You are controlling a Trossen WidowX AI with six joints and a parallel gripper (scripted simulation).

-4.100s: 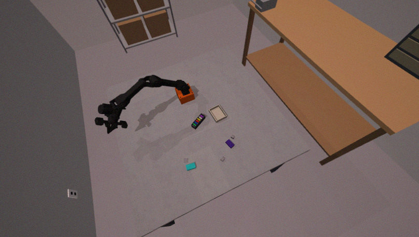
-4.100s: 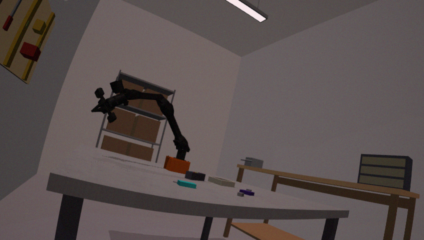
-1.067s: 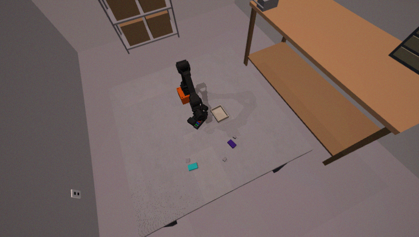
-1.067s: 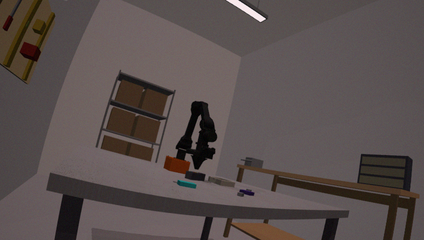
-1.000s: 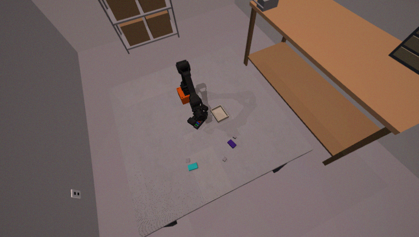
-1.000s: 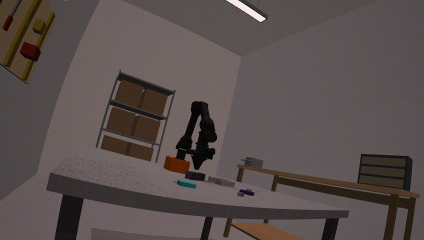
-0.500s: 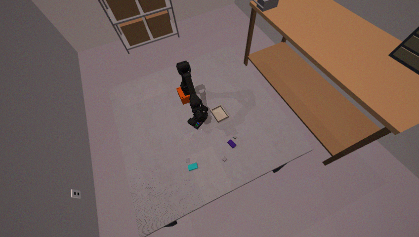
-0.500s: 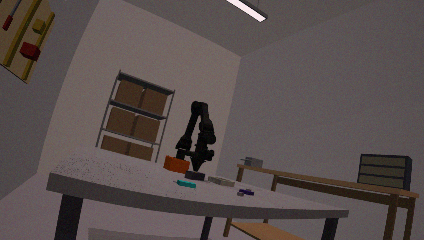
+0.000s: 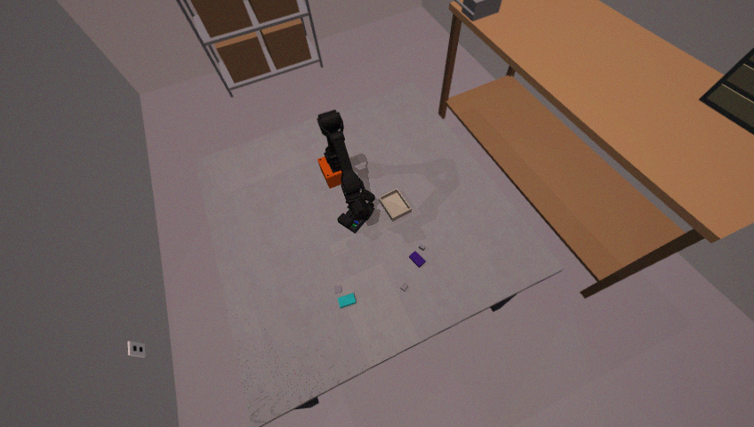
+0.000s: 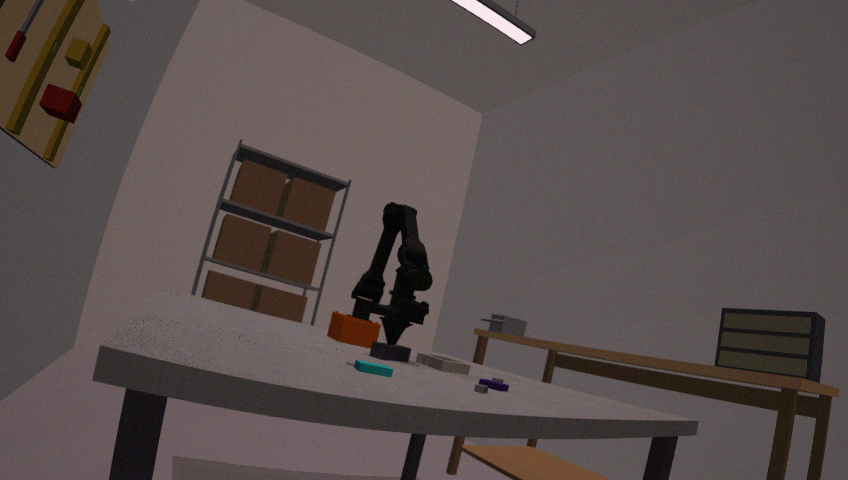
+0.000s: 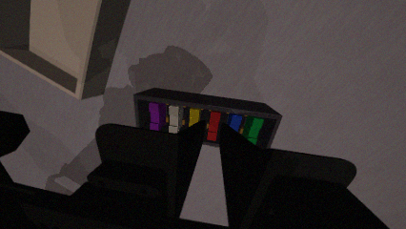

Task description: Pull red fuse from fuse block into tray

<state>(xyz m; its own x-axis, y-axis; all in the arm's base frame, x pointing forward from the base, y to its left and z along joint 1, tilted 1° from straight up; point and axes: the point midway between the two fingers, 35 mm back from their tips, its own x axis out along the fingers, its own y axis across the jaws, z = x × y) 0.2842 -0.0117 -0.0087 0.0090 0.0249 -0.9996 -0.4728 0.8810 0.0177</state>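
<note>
My gripper tip is 10 mm above the red fuse. From my gripper tip the other things lie so: purple block 280 mm ahead, 150 mm to the left, 30 mm below; teal block 310 mm ahead, 190 mm to the right, 30 mm below; beige tray 10 mm behind, 180 mm to the left, 40 mm below.
</note>
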